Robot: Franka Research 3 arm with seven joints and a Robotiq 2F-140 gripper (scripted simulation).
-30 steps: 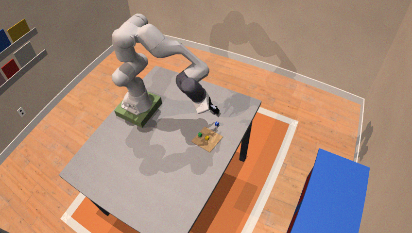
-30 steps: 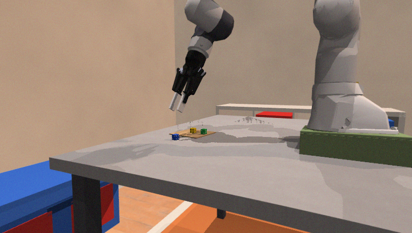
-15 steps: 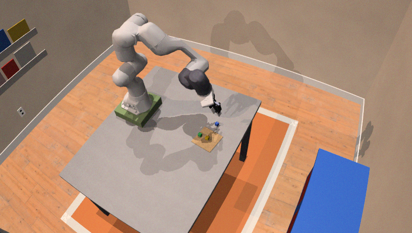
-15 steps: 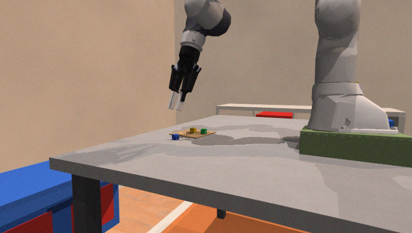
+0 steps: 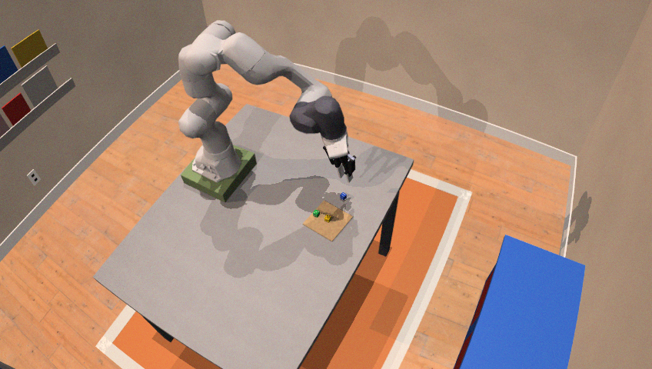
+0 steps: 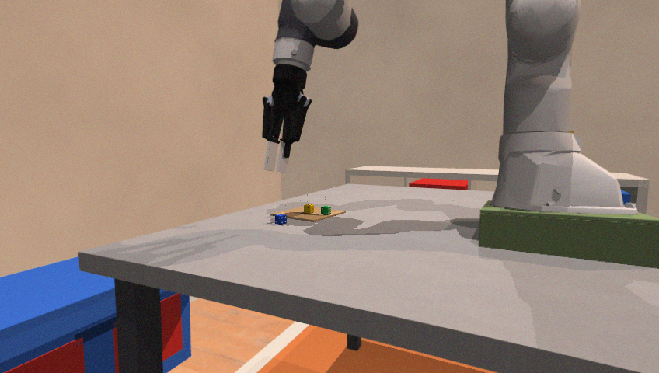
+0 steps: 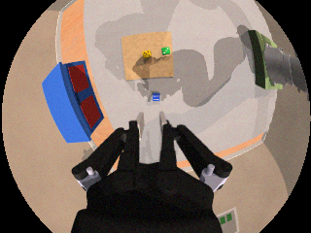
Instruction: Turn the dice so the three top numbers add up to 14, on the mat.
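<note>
Now: the blue die 10 mm behind my hand and 140 mm below it. Also, from my hand: tan mat 30 mm behind, 130 mm to the right, 150 mm below; then yellow die 30 mm behind, 120 mm to the right, 140 mm below; then green die 80 mm behind, 110 mm to the right, 140 mm below.
</note>
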